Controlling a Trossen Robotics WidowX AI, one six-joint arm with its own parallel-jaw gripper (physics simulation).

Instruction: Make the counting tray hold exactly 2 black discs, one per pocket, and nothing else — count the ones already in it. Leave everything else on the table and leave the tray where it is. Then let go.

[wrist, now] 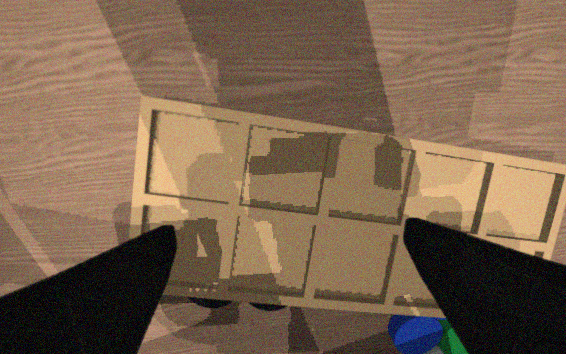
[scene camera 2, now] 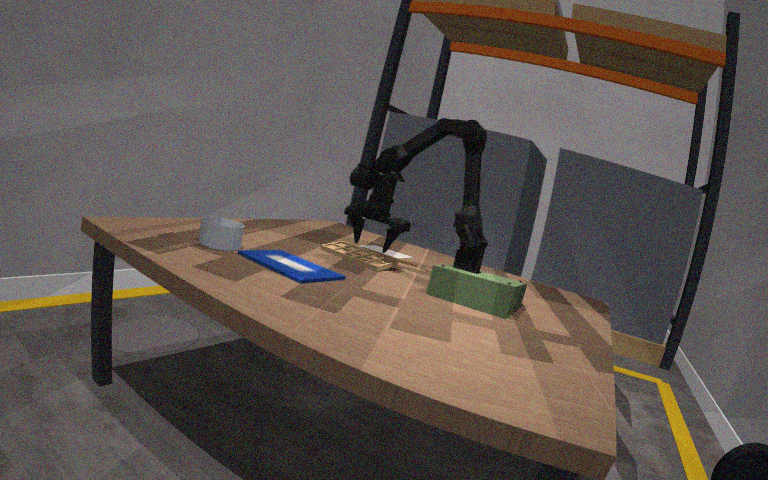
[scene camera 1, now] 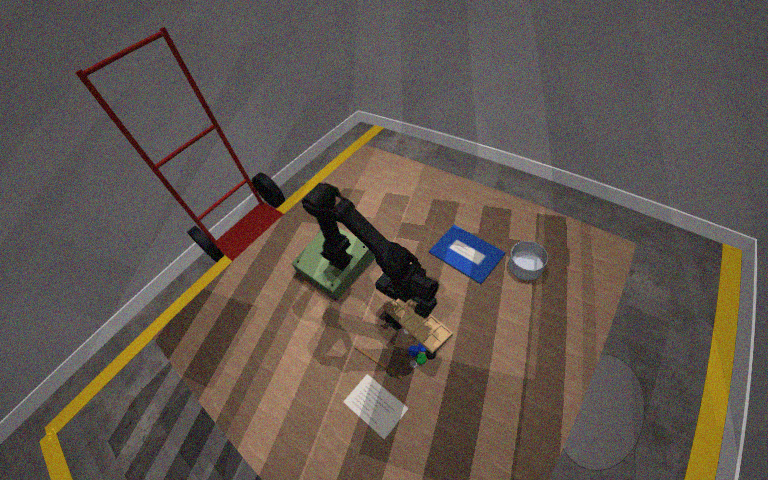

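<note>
The tan counting tray [scene camera 1: 433,345] [scene camera 2: 382,265] [wrist: 141,150] lies on the table with two rows of pockets. The pocket areas visible in the wrist view show shadows and no disc; the fingers cover some. One black disc [wrist: 211,302] and another black disc [wrist: 267,306] peek out beside the tray's lower long edge. A further dark disc [scene camera 1: 431,354] lies by the tray's far end in scene camera 1. My gripper [scene camera 2: 370,246] [wrist: 292,232] is open and empty, with its fingertips over the tray. The arm hides part of the tray in scene camera 1.
Blue discs [scene camera 1: 415,350] [wrist: 419,332] and a green disc [scene camera 1: 421,358] [wrist: 454,342] lie close beside the tray. A thin stick [scene camera 1: 370,358], a printed sheet [scene camera 1: 375,406], a blue board [scene camera 1: 492,263] [scene camera 2: 320,276] and a round grey bowl [scene camera 1: 526,275] [scene camera 2: 222,236] are on the table.
</note>
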